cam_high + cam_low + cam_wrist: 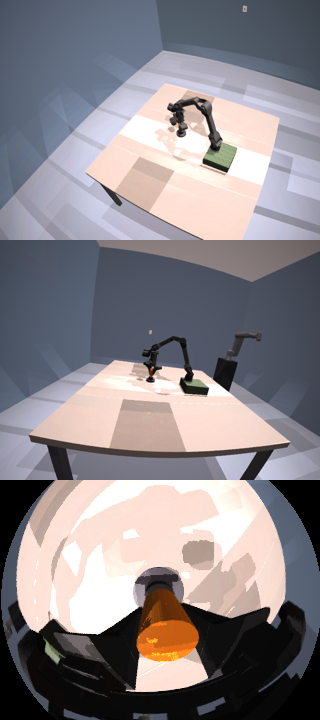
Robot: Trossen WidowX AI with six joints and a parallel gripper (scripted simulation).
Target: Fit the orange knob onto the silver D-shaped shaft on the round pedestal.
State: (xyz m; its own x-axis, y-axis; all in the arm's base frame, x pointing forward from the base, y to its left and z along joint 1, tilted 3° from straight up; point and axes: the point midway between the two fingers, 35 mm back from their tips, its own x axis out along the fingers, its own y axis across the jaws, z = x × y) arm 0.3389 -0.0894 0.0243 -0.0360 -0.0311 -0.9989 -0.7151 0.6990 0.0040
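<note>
My gripper tip is 3 cm below the orange knob. Round my gripper tip: round pedestal 4 cm below.
</note>
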